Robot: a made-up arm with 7 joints.
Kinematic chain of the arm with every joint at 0, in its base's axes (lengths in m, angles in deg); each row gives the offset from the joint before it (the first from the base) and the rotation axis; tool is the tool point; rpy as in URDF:
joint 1: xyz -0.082 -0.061 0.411 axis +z
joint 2: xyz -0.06 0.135 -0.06 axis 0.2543 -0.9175 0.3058
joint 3: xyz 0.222 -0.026 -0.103 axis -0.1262 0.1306 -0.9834
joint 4: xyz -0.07 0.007 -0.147 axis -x
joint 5: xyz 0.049 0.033 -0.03 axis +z
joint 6: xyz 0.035 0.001 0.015 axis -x
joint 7: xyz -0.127 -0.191 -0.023 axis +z
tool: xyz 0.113 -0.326 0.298 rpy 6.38 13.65 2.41
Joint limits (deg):
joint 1: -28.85..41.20
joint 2: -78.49..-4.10
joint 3: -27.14..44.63
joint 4: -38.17..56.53
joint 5: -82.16..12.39
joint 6: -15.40..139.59
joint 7: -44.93..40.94
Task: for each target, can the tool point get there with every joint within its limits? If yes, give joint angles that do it. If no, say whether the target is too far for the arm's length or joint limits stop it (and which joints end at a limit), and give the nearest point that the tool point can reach.
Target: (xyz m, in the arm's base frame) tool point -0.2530 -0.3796 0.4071
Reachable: yes | joints -14.89 -60.95 6.24 -11.56 -20.56 5.66 22.23
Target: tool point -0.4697 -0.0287 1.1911
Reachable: no: joint limits stop it (at a limit: joint 2, joint 3, joint 4, joint 6) | nearest point -0.3988 -0.0346 0.7356 | short by 0.461 m
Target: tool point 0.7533 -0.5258 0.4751
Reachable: no: joint limits stop it (at a limit: joint 1, joint 2, joint 3, joint 4, joint 6, joint 7) | nearest point 0.5484 -0.3623 0.3552 | short by 0.288 m
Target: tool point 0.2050 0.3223 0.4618
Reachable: yes | joints 1.53 -14.63 -0.20 33.29 -46.45 63.55 16.18
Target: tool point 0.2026 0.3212 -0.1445
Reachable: yes | joints 9.83 -54.21 23.80 33.00 -43.87 87.08 -13.16
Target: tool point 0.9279 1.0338 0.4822
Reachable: no: too far | nearest point 0.4516 0.5174 0.2752 | short by 0.732 m
